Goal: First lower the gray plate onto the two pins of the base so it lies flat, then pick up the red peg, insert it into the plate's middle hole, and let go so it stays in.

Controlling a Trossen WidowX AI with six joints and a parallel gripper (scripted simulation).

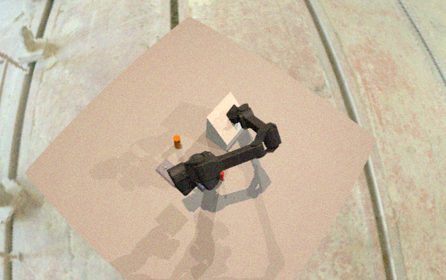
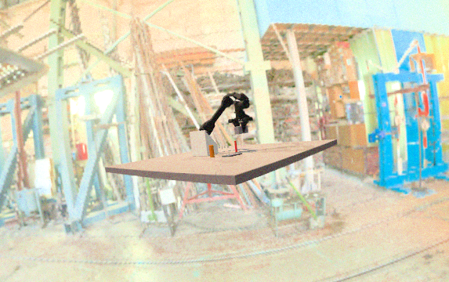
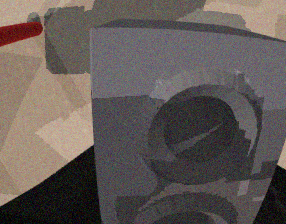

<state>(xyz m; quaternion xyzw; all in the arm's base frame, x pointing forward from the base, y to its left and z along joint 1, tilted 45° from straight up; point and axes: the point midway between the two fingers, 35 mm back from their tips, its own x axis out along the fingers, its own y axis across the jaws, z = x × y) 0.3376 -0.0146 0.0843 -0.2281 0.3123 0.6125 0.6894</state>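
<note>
Right now the base is 140 mm to the right of my gripper tip and 130 mm below it. From my gripper tip the other things lie so: gray plate: 30 mm above; then red peg: 100 mm below, 100 mm behind, 60 mm to the left; then orange cylinder: 190 mm to the right, 120 mm behind, 100 mm below.
</note>
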